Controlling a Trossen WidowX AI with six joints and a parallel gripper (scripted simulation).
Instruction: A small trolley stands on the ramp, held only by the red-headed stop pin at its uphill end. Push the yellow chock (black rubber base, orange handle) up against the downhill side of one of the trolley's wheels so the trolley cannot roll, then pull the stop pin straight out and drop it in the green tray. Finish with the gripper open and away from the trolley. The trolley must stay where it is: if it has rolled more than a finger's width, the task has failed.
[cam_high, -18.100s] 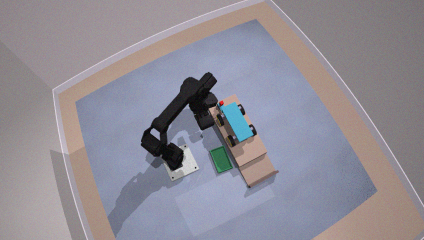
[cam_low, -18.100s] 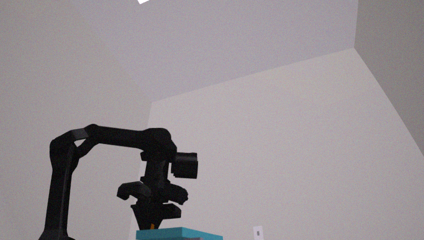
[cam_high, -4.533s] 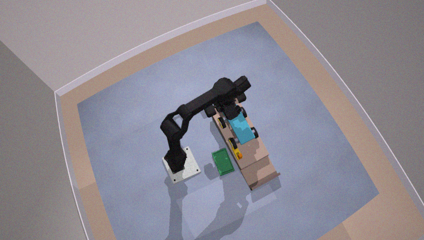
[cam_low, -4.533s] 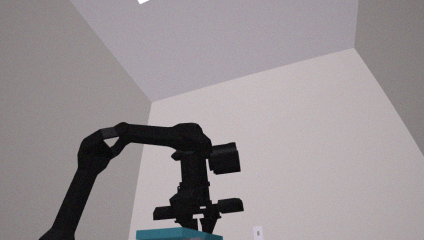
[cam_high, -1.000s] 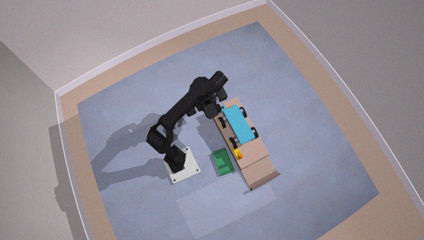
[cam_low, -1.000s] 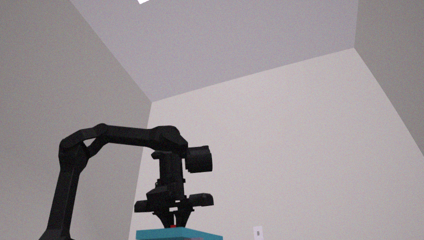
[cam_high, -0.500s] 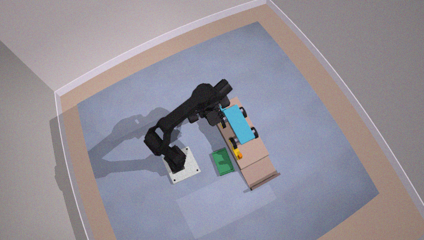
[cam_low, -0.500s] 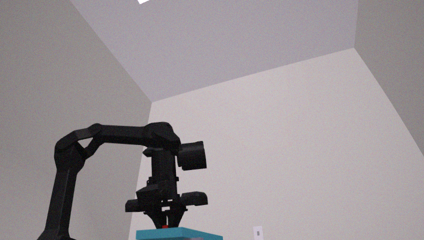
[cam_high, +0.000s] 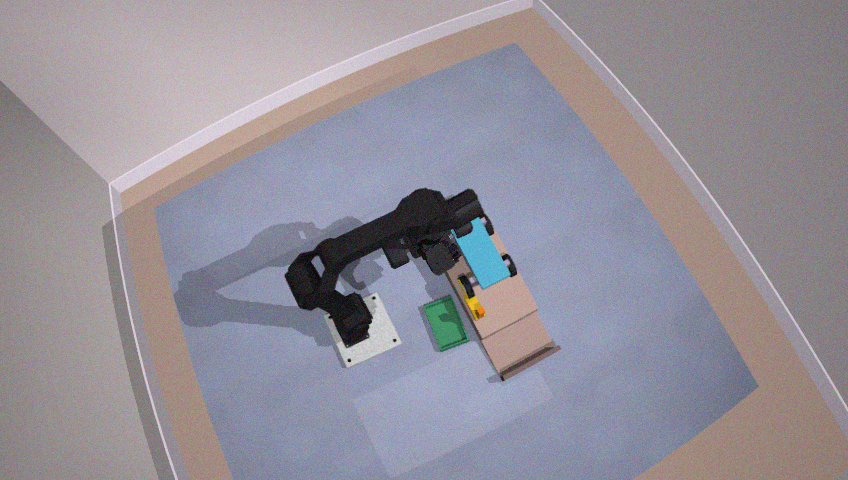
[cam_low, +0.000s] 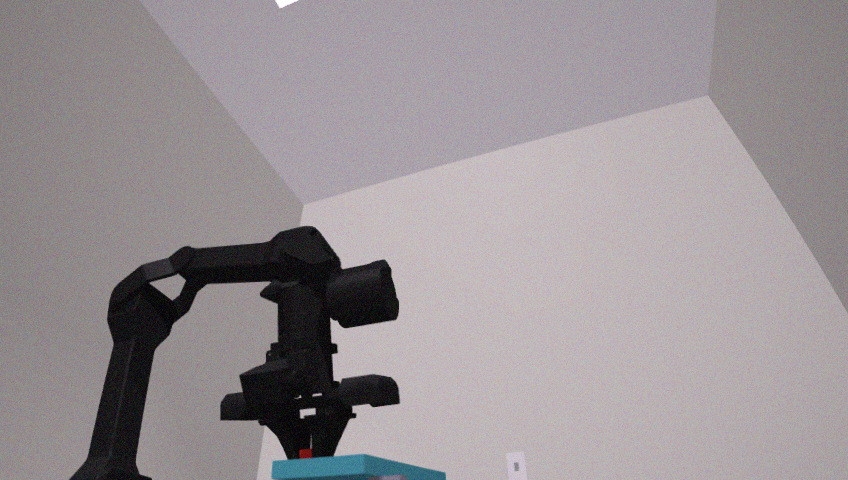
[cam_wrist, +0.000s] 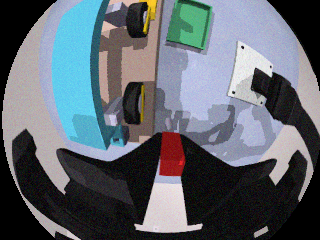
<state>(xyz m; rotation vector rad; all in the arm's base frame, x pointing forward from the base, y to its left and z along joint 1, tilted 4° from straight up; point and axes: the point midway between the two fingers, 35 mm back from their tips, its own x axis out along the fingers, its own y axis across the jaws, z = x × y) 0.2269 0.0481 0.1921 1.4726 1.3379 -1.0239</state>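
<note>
Right now my gripper tip is 30 mm past the green tray, 150 mm to the left of it and 160 mm above it. The rest, counted from my gripper tip: cyan trolley (100 mm ahead, 60 mm to the right, 40 mm below); then ramp (100 mm ahead, 70 mm to the right, 110 mm below); then red-headed stop pin (right at my gripper tip).
</note>
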